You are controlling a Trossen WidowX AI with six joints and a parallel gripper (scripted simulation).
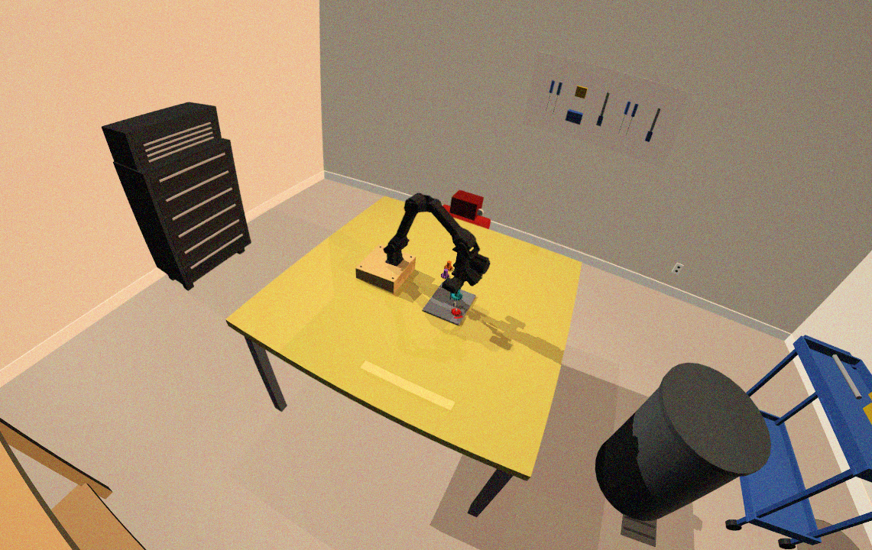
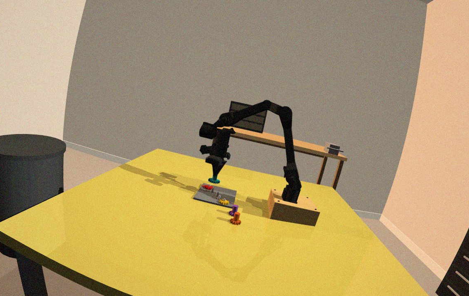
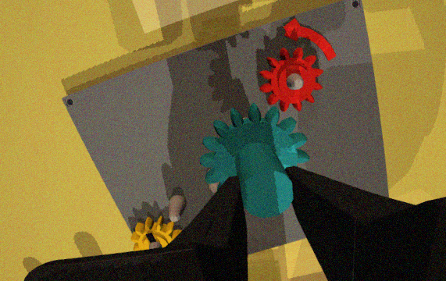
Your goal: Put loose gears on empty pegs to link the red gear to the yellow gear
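Right now the grey board is 2 cm behind my gripper tip, 1 cm to the left of it and 8 cm below it. From my gripper tip the other things lie so: red gear 2 cm ahead, 4 cm to the right, 7 cm below; then teal gear 1 cm below; then yellow gear 7 cm behind, 9 cm to the left, 7 cm below.
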